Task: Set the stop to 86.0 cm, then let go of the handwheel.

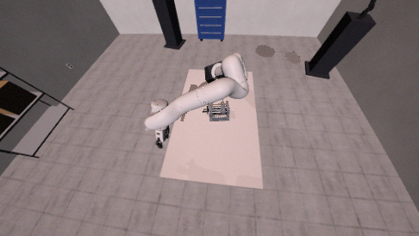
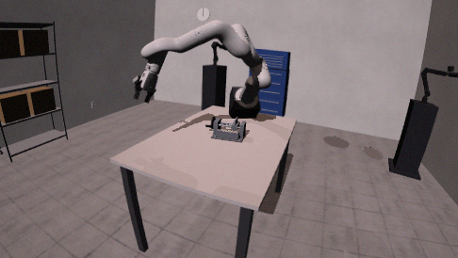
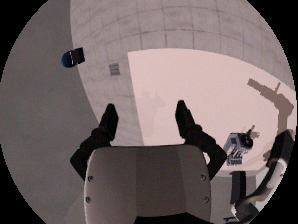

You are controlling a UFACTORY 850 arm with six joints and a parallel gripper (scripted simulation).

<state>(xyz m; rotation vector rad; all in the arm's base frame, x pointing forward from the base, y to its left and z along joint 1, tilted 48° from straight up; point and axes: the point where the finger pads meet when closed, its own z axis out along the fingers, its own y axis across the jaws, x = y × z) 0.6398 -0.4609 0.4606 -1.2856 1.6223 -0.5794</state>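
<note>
Right now my hand is 45 cm past the thin dark lever, 25 cm above it and 12 cm to the right of it.
</note>
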